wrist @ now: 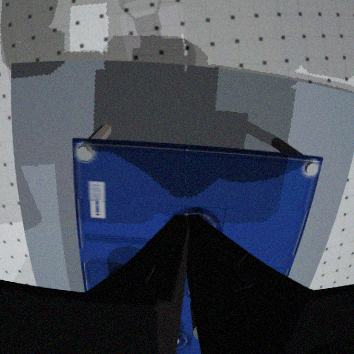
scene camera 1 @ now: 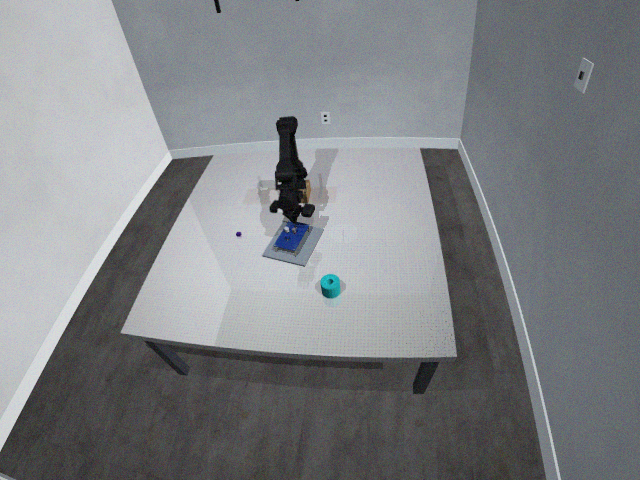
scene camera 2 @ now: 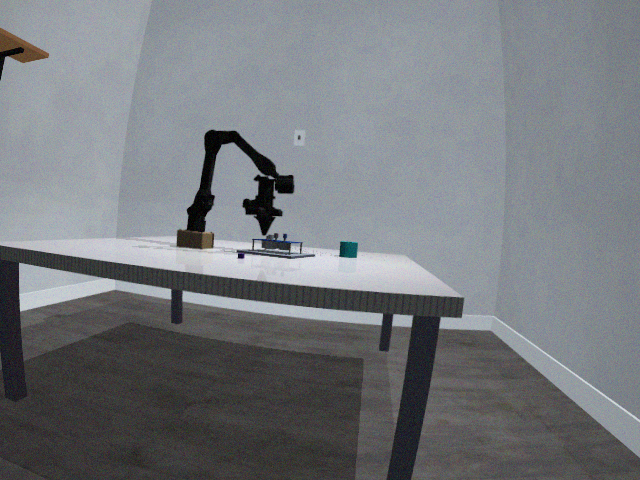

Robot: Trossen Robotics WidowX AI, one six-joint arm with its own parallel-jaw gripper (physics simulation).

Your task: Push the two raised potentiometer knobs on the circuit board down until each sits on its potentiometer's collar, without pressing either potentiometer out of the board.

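Places are measured from the arm's base along level axes (x ahead, y left, z up), in metres.
Pixels of known places: gripper, fingertip midpoint: [wrist: 185, 226] [scene camera 1: 295, 223] [scene camera 2: 264, 235]; arm's base, link origin: [scene camera 1: 299, 185] [scene camera 2: 195, 231].
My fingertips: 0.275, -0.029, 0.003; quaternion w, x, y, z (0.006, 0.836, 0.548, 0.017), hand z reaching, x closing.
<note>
For each thing: its top centre in the pictures, then the offset to it from my fingertips, as dx, dy, dz.
- teal cylinder, top centre: [scene camera 1: 329, 281] [scene camera 2: 349, 241] +0.331, +0.116, -0.005
- tiny purple object, top centre: [scene camera 2: 241, 253] [scene camera 1: 238, 233] -0.043, -0.273, -0.050
The blue circuit board [scene camera 1: 299, 239] [scene camera 2: 295, 242] [wrist: 135, 192] stands on posts above a grey base plate [scene camera 1: 313, 242] [scene camera 2: 306, 255] [wrist: 47, 105]. Small upright parts, a light one [scene camera 1: 286, 228] and a darker one [scene camera 1: 294, 230], show near its far end in scene camera 1. In scene camera 2, two knob-like parts [scene camera 2: 276, 235] [scene camera 2: 284, 236] stand above the board; their exact seating is too small to tell. My gripper [scene camera 1: 293, 221] [scene camera 2: 265, 234] [wrist: 185, 226] is shut and empty, pointing down, its tips close above the board. In the wrist view the tips cover most of a round printed ring and whatever stands there.
A teal cylinder [scene camera 1: 330, 286] [scene camera 2: 348, 249] with a hole in its top stands on the table beyond the base plate. A tiny purple object [scene camera 1: 238, 234] [scene camera 2: 240, 255] lies beside the plate. The arm stands on a wooden block [scene camera 2: 194, 239]. The board's corner screws [wrist: 85, 152] [wrist: 311, 168] show in the wrist view.
</note>
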